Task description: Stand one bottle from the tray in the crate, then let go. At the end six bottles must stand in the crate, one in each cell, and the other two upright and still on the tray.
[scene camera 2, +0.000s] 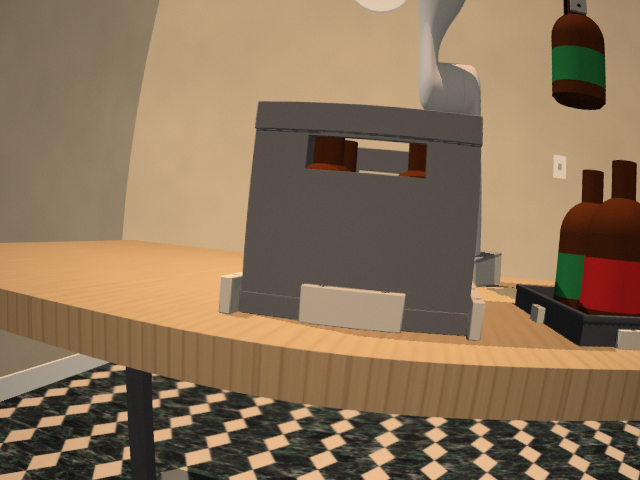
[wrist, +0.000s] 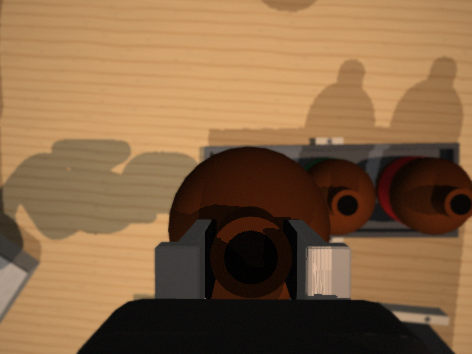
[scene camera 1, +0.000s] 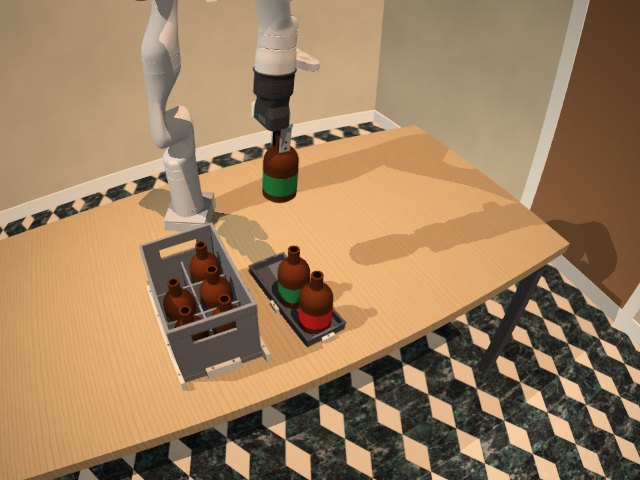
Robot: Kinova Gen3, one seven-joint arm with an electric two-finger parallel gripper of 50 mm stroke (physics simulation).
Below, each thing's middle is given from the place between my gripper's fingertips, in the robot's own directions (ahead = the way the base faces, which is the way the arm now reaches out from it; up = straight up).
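Labels:
From my hand, the green-label bottle [scene camera 2: 572,242] is 7 cm ahead and 29 cm below. There's a grey crate [scene camera 2: 417,236] too, 5 cm ahead of my hand, 23 cm to the right of it and 28 cm below it, and then a dark tray [scene camera 1: 265,272] that's 1 cm to the right of my hand, 7 cm ahead of it and 36 cm below it.

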